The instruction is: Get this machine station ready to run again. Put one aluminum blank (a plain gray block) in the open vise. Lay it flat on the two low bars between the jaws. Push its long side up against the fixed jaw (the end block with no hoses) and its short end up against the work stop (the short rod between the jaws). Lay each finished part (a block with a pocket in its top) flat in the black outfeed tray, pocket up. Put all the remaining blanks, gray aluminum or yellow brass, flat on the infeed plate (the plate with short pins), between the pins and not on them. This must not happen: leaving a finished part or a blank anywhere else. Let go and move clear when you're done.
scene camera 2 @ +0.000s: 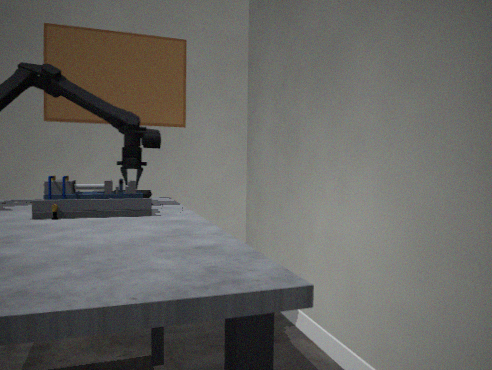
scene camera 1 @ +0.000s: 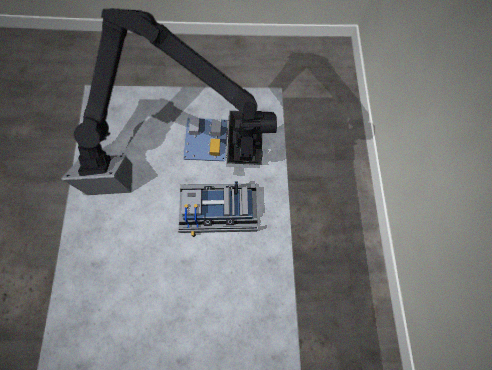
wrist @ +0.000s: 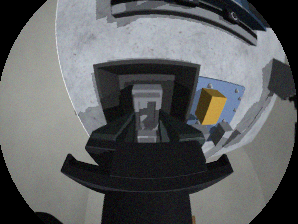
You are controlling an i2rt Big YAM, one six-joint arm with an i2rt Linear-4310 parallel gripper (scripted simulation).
Note:
In view: my gripper [wrist: 147, 112] and a yellow brass blank [wrist: 211, 102].

